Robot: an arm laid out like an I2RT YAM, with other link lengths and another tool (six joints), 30 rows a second.
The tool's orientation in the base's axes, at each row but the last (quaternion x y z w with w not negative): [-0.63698, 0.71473, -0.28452, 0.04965]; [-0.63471, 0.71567, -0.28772, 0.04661]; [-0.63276, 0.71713, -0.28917, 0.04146]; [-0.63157, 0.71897, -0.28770, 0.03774]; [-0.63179, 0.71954, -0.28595, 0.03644]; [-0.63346, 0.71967, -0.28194, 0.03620]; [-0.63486, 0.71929, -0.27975, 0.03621]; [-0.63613, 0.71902, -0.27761, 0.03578]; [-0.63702, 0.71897, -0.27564, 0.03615]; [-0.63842, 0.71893, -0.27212, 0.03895]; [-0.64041, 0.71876, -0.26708, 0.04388]
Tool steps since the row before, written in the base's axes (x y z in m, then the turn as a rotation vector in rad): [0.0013, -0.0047, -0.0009, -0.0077, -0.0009, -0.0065]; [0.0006, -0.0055, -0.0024, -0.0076, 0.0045, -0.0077]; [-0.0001, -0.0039, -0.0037, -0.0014, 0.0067, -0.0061]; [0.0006, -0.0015, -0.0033, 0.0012, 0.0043, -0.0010]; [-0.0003, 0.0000, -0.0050, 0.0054, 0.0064, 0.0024]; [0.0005, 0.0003, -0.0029, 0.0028, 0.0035, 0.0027]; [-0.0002, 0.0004, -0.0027, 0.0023, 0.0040, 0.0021]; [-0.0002, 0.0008, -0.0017, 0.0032, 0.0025, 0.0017]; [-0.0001, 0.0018, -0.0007, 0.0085, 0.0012, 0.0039]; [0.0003, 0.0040, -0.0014, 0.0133, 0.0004, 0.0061]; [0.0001, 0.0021, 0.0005, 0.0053, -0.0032, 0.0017]
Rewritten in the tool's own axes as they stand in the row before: [0.0039, -0.0008, 0.0029, 0.0004, 0.0098, 0.0024]; [0.0043, 0.0004, 0.0042, -0.0051, 0.0105, 0.0015]; [0.0025, 0.0017, 0.0044, -0.0078, 0.0043, 0.0020]; [0.0003, 0.0009, 0.0035, -0.0045, -0.0004, -0.0002]; [-0.0015, 0.0026, 0.0040, -0.0063, -0.0057, -0.0021]; [-0.0013, 0.0009, 0.0025, -0.0030, -0.0036, -0.0024]; [-0.0012, 0.0014, 0.0020, -0.0035, -0.0028, -0.0023]; [-0.0012, 0.0010, 0.0011, -0.0024, -0.0035, -0.0010]; [-0.0019, 0.0005, -0.0001, -0.0015, -0.0093, -0.0003]; [-0.0042, 0.0005, -0.0001, -0.0010, -0.0146, 0.0001]; [-0.0019, -0.0002, -0.0011, 0.0026, -0.0056, 0.0017]
